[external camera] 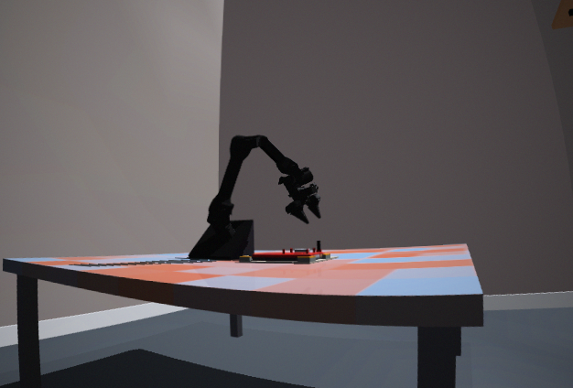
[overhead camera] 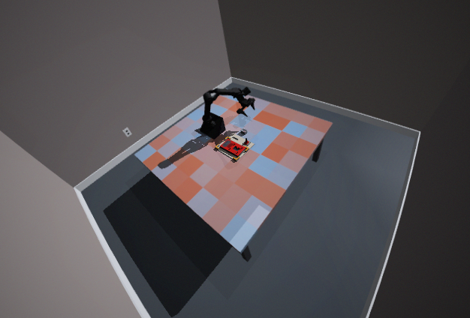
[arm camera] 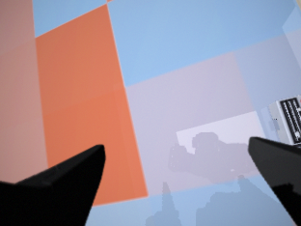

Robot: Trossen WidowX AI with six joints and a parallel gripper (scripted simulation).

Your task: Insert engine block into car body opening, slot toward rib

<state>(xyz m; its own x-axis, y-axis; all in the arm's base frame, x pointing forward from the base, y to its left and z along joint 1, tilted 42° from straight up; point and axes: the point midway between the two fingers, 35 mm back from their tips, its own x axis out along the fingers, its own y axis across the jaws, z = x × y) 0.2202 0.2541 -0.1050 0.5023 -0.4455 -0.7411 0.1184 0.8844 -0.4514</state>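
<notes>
Right now my gripper tip is 12 cm to the left of the engine block and 13 cm above it. The rest, counted from my gripper tip: tan board 6 cm ahead, 31 cm to the right, 13 cm below.
</notes>
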